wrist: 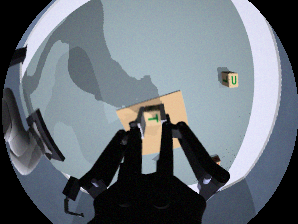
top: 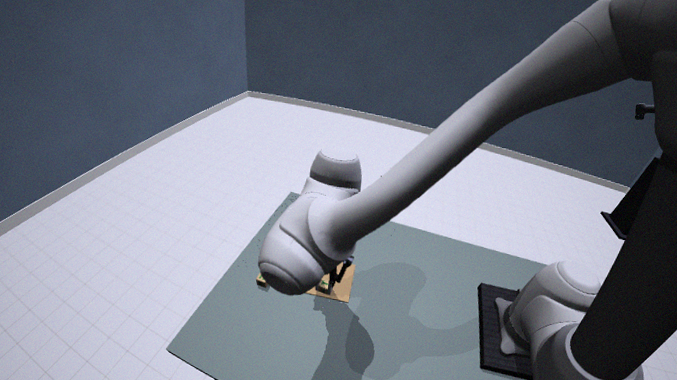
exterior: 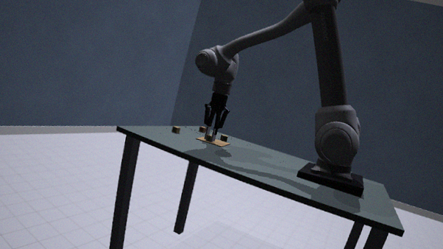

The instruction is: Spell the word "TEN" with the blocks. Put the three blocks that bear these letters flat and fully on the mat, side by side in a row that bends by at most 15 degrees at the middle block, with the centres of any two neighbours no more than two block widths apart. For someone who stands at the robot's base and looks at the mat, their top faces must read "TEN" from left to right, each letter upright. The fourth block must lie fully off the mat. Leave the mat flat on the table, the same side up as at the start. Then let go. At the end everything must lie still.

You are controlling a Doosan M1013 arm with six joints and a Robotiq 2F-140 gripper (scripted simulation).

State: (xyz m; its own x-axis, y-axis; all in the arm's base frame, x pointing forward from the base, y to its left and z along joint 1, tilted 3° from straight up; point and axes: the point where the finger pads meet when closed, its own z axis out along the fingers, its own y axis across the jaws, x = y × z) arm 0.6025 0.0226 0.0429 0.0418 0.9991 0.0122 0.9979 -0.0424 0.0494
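Right now the block is 2 cm below my hand. Round my hand: tan mat 5 cm to the right, 4 cm below.
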